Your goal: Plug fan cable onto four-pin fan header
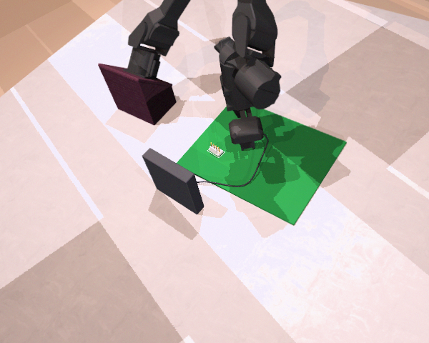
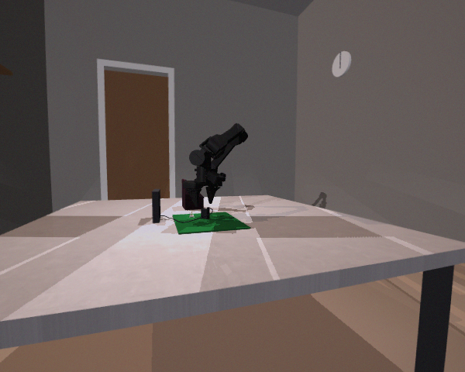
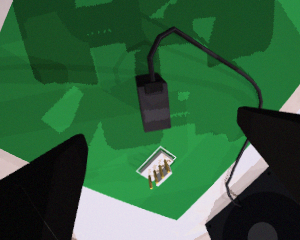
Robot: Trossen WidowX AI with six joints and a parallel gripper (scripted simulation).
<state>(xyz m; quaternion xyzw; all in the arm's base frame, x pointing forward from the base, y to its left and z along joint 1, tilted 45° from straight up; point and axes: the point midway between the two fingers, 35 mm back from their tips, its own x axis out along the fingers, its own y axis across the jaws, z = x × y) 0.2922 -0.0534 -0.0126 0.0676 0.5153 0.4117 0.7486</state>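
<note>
Right now my gripper tip is 4 cm above the black plug. From my gripper tip the other things lie so: green board 7 cm below, 4 cm ahead; then fan header 6 cm below, 6 cm behind, 3 cm to the right; then black fan 17 cm to the right, 8 cm behind.
</note>
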